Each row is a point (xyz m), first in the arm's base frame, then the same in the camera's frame.
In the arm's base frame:
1: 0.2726 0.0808 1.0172
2: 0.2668 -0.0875 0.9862
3: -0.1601 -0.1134 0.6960
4: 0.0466 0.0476 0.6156
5: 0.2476 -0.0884 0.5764
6: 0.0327 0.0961 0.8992
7: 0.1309 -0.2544 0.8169
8: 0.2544 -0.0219 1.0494
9: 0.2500 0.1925 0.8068
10: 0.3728 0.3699 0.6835
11: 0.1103 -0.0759 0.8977
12: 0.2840 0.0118 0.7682
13: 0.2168 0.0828 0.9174
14: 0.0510 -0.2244 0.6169
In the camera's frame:
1: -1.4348 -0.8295 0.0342
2: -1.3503 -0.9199 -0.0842
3: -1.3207 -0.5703 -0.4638
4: -1.2165 -0.5096 -0.2177
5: -1.0364 -0.6675 -0.1623
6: -1.4649 -0.6402 -0.1528
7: -1.2210 -0.8679 -0.3199
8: -1.4307 -0.9085 -0.0411
9: -1.3218 -0.6199 0.0574
10: -1.2309 -0.4846 0.2450
11: -1.3614 -0.7884 -0.2069
12: -1.2072 -0.7320 -0.0406
13: -1.3842 -0.7434 -0.0215
14: -1.1137 -0.6925 -0.3908

